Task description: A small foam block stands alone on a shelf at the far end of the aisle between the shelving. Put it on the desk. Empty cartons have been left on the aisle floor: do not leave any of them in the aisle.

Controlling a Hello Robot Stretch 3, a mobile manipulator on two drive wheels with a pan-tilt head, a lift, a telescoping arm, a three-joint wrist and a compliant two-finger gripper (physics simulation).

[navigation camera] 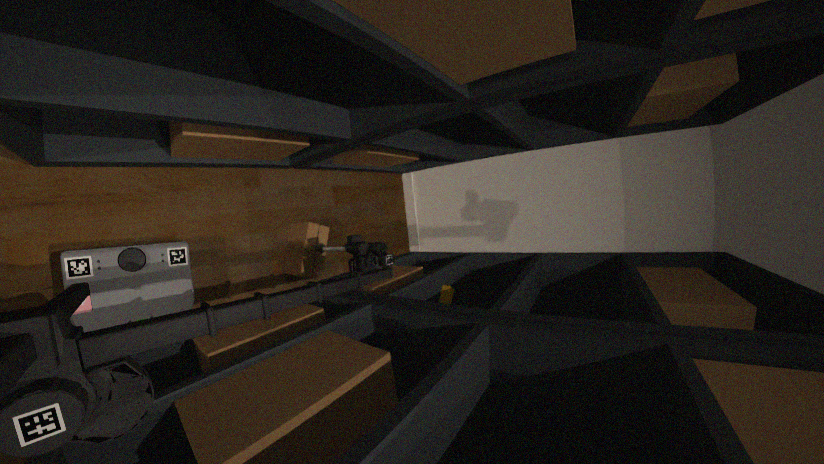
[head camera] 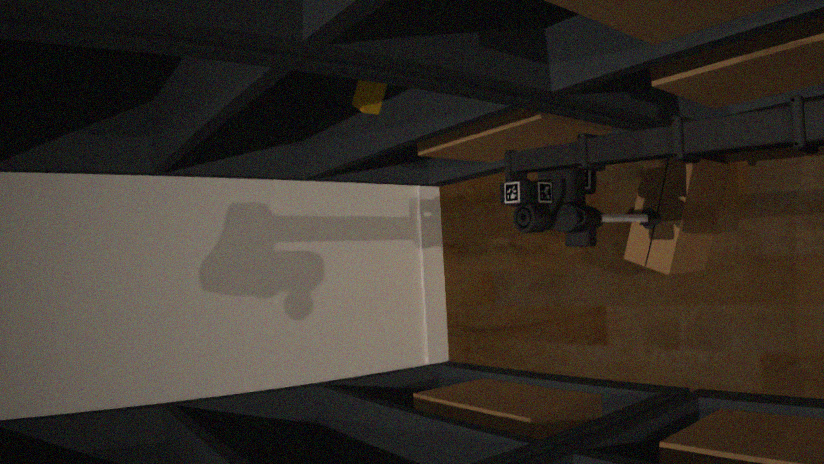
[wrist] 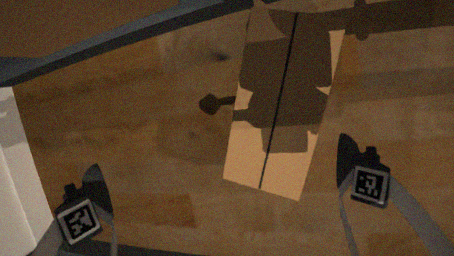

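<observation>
The yellow foam block stands on a dark shelf beside the far end of the aisle. A brown carton with a dark seam along its top lies on the aisle floor, partly in the arm's shadow. My gripper points down above this carton. In the wrist view its fingers are wide apart, one on each side of the carton's near end, with nothing held between them. How high the fingertips are above the carton is hard to tell. The desk does not show.
Dark shelving with brown boxes lines both sides of the aisle. A pale wall closes the far end. My arm reaches along the shelving on the foam block's side. My base stands farther back.
</observation>
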